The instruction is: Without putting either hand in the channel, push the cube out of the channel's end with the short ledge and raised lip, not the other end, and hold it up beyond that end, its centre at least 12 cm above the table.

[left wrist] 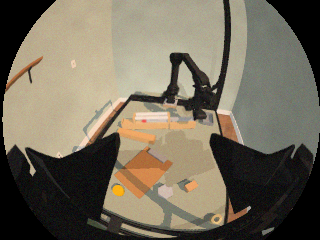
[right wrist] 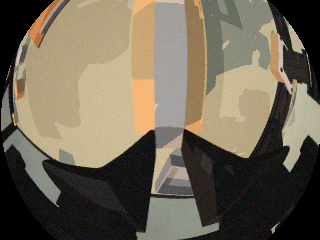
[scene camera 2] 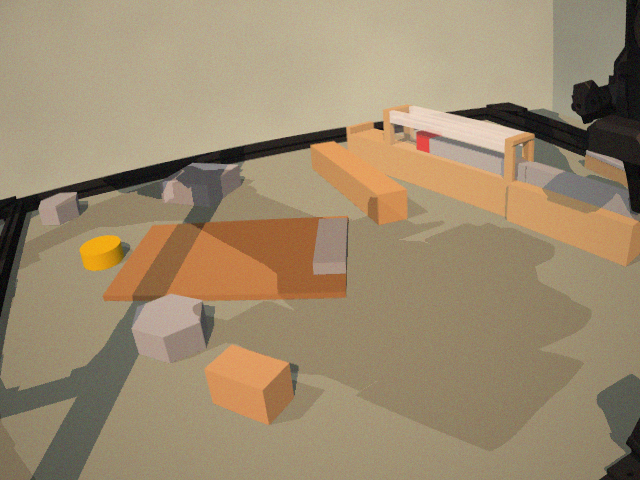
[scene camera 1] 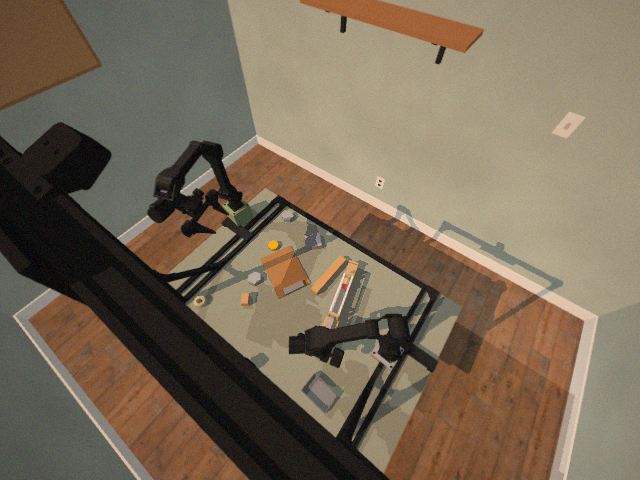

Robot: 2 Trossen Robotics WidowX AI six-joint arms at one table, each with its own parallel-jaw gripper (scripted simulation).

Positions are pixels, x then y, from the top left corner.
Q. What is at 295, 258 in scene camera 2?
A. An orange board.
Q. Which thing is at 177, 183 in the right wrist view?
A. A grey tray.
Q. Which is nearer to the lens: the orange block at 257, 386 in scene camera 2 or the yellow disc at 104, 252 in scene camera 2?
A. The orange block.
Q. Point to an orange board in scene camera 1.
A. At 285, 272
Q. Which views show my left gripper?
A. The left wrist view and scene camera 1 only.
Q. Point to an orange board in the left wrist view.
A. At 143, 171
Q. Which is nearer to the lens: the orange block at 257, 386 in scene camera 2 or the tan bar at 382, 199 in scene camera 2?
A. The orange block.
